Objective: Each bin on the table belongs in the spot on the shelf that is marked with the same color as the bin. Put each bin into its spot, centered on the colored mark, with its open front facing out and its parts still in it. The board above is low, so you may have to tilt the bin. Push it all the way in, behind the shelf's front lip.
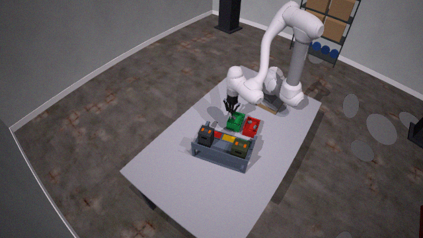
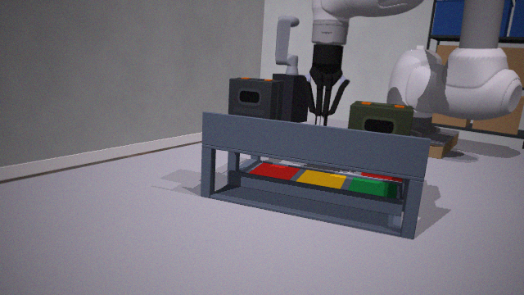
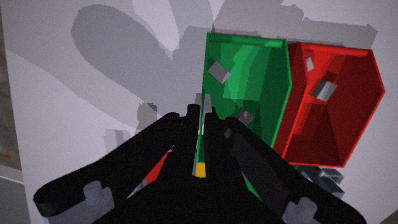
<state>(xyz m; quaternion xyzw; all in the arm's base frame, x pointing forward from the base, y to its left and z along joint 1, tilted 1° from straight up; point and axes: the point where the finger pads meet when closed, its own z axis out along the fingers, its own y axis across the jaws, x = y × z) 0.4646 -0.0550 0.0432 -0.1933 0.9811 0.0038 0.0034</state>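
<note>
The green bin lies 2 cm behind my hand, 4 cm to the left of it and 4 cm below it. Also, from my hand: olive box (23 cm ahead, 27 cm to the left, 6 cm above); then red bin (7 cm behind, 16 cm to the left, 5 cm below); then dark grey box (31 cm ahead, 5 cm to the left, 7 cm above).
</note>
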